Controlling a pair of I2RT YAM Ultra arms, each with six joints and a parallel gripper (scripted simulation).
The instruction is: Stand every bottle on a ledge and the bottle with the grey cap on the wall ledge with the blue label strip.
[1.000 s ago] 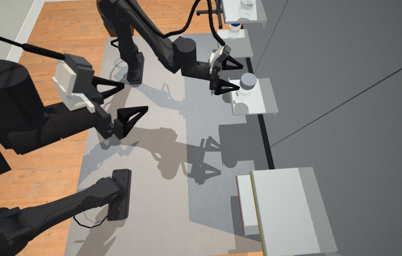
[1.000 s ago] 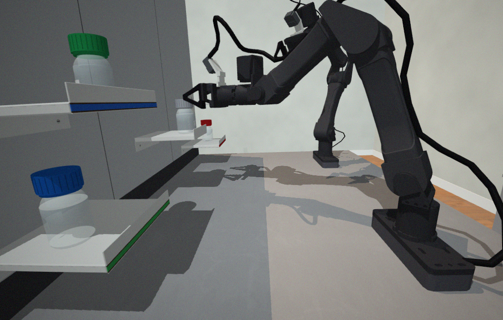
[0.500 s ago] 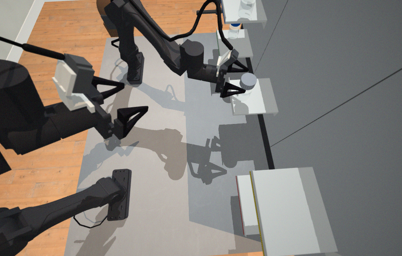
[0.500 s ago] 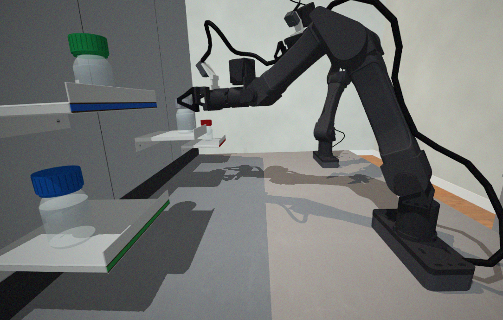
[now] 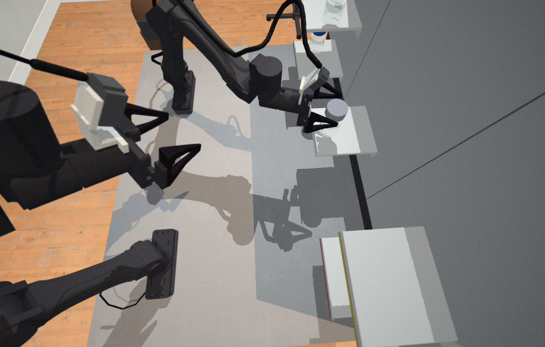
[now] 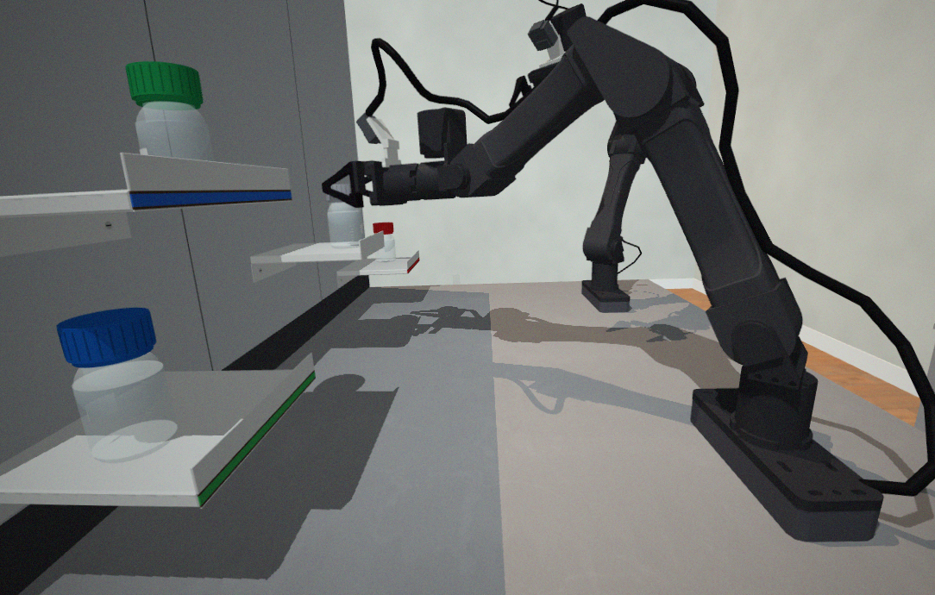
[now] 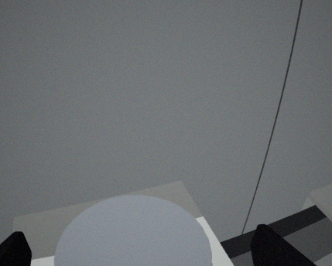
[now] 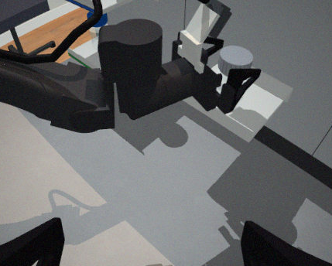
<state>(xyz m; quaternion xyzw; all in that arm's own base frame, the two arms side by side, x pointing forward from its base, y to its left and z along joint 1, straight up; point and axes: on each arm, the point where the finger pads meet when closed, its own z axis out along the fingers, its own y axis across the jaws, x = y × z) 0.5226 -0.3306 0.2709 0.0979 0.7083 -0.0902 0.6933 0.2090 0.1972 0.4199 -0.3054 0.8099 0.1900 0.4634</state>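
The grey-capped bottle lies 50 mm below my left hand. Round my left hand: green-capped bottle: 340 mm to the left, 40 mm ahead, 40 mm above; then blue-capped bottle: 450 mm to the left, 150 mm below, 30 mm ahead.
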